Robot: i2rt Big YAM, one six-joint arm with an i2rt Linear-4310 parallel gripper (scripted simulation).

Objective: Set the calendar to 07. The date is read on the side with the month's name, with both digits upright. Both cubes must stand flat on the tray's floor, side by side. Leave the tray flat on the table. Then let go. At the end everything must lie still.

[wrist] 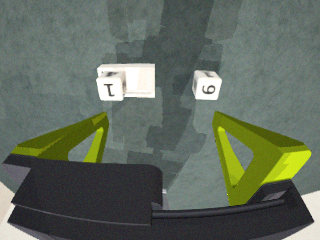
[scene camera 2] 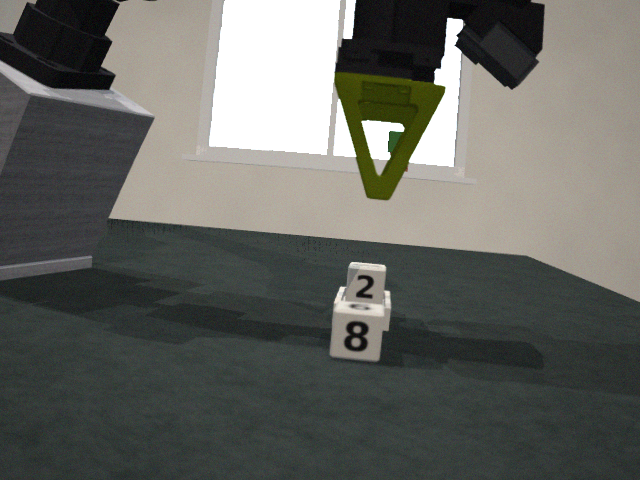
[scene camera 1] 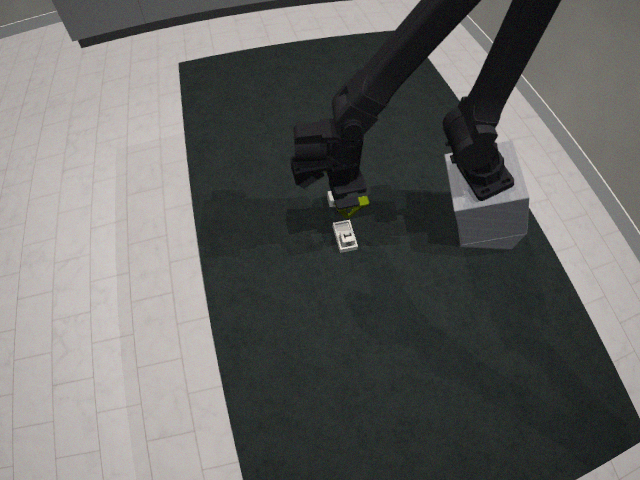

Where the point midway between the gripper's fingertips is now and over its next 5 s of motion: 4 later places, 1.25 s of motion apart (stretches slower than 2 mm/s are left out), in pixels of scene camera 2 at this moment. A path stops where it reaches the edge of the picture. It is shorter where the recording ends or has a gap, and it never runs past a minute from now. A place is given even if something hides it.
My gripper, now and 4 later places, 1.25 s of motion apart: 376,197; 369,206; 365,215; 362,285; 354,319
